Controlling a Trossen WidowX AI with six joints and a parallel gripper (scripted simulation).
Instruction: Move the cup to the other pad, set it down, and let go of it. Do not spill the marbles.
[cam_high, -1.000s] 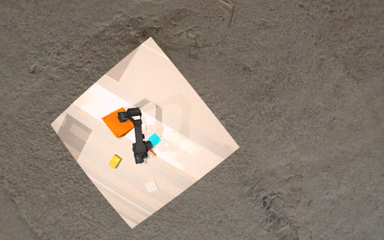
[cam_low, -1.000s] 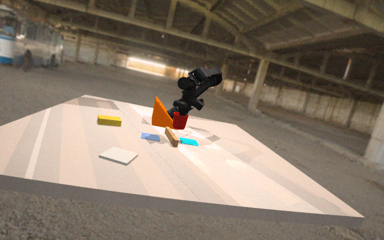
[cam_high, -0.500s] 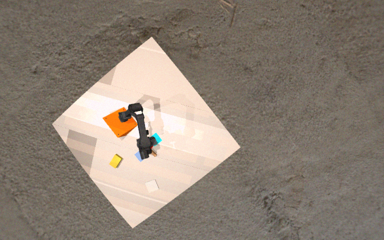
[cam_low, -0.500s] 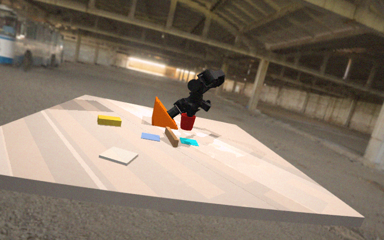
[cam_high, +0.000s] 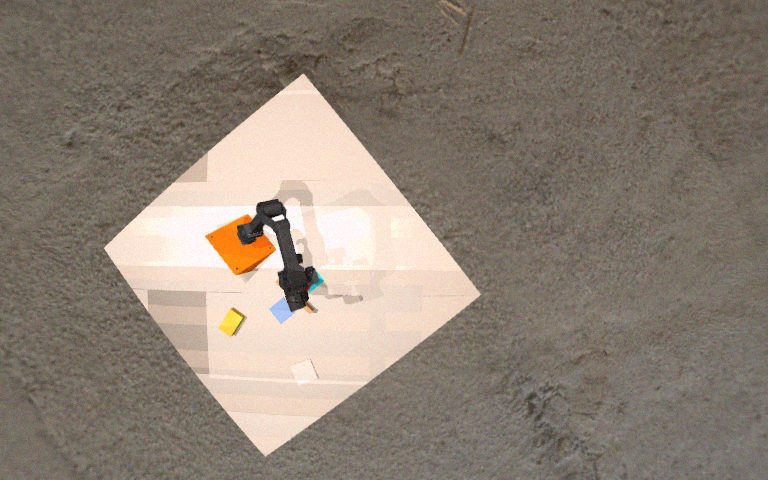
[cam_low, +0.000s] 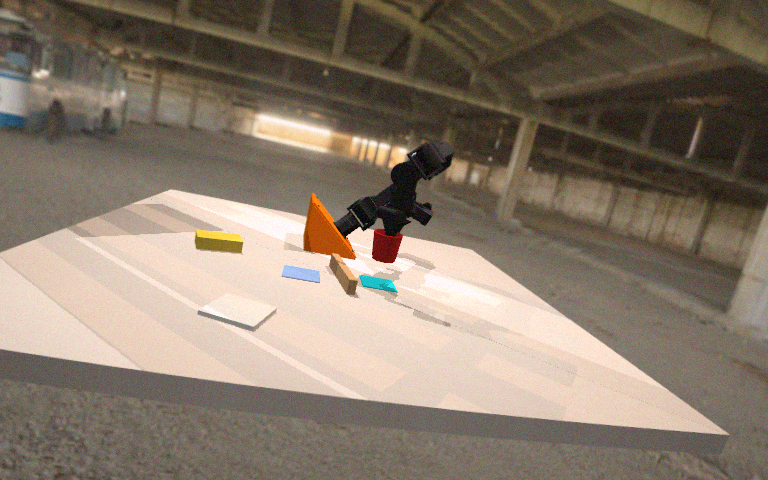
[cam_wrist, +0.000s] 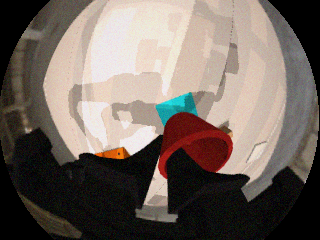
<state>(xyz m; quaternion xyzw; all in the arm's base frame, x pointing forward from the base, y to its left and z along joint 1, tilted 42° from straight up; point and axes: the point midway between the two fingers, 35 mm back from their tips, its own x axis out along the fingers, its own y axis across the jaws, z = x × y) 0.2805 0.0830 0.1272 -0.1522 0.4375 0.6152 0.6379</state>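
Now: the wooden block 110 mm to the right of my gripper tip, 90 mm below it and 60 mm ahead of it. Also, from my gripper tip: red cup 30 mm ahead, 10 mm to the right; then yellow block 430 mm to the right, 90 mm below, 10 mm ahead; then light blue pad 200 mm to the right, 110 mm below, 90 mm ahead.
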